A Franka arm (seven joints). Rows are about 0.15 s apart.
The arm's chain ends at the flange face. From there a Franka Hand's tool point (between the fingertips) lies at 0.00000 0.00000 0.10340 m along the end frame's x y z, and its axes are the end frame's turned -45 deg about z.
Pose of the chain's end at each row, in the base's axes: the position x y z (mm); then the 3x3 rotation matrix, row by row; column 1 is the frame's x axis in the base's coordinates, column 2 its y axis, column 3 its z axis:
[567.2 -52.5 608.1], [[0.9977 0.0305 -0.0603], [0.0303 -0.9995 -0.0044], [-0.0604 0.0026 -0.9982]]
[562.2 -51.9 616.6], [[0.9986 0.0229 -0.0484], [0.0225 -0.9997 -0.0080], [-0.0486 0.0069 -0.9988]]
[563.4 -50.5 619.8], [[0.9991 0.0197 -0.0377], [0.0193 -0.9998 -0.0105], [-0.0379 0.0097 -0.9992]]
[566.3 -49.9 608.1], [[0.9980 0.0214 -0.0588], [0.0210 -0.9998 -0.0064], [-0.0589 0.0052 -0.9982]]
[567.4 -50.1 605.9], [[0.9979 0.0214 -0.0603], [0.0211 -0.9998 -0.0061], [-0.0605 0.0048 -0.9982]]
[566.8 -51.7 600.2], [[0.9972 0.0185 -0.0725], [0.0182 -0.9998 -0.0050], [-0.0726 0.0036 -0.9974]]
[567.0 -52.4 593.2], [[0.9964 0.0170 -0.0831], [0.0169 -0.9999 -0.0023], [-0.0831 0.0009 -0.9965]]
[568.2 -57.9 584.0], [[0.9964 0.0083 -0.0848], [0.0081 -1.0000 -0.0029], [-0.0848 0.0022 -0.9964]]
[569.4 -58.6 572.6], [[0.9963 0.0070 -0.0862], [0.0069 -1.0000 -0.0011], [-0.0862 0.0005 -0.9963]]
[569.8 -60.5 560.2], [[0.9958 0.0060 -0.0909], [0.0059 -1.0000 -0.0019], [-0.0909 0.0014 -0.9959]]
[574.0 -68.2 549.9], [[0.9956 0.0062 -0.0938], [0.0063 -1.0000 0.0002], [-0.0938 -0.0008 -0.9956]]
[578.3 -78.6 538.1], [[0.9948 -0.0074 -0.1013], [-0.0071 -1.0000 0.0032], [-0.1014 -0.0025 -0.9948]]
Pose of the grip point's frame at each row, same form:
[561.0 -53.0 504.9], [[0.6839 0.7270 -0.0603], [0.7282 -0.6853 -0.0044], [-0.0445 -0.0409 -0.9982]]
[557.2 -52.7 513.3], [[0.6899 0.7223 -0.0484], [0.7228 -0.6910 -0.0080], [-0.0392 -0.0295 -0.9988]]
[559.5 -51.6 516.5], [[0.6925 0.7204 -0.0377], [0.7206 -0.6933 -0.0105], [-0.0337 -0.0199 -0.9992]]
[560.2 -50.6 504.9], [[0.6906 0.7208 -0.0588], [0.7218 -0.6921 -0.0064], [-0.0453 -0.0380 -0.9982]]
[561.2 -50.7 502.7], [[0.6905 0.7208 -0.0603], [0.7219 -0.6920 -0.0061], [-0.0462 -0.0394 -0.9982]]
[559.3 -52.2 497.1], [[0.6920 0.7182 -0.0725], [0.7198 -0.6941 -0.0050], [-0.0539 -0.0488 -0.9974]]
[558.4 -52.6 490.2], [[0.6925 0.7166 -0.0831], [0.7190 -0.6951 -0.0023], [-0.0594 -0.0581 -0.9965]]
[559.4 -58.2 481.0], [[0.6987 0.7104 -0.0848], [0.7128 -0.7014 -0.0029], [-0.0615 -0.0584 -0.9964]]
[560.5 -58.7 469.6], [[0.6995 0.7094 -0.0862], [0.7120 -0.7022 -0.0011], [-0.0613 -0.0606 -0.9963]]
[560.4 -60.7 457.2], [[0.6999 0.7084 -0.0909], [0.7113 -0.7029 -0.0019], [-0.0653 -0.0633 -0.9959]]
[564.3 -68.2 447.0], [[0.6996 0.7084 -0.0938], [0.7116 -0.7027 0.0002], [-0.0658 -0.0669 -0.9956]]
[567.8 -78.3 435.2], [[0.7087 0.6982 -0.1013], [0.7021 -0.7121 0.0032], [-0.0699 -0.0735 -0.9948]]

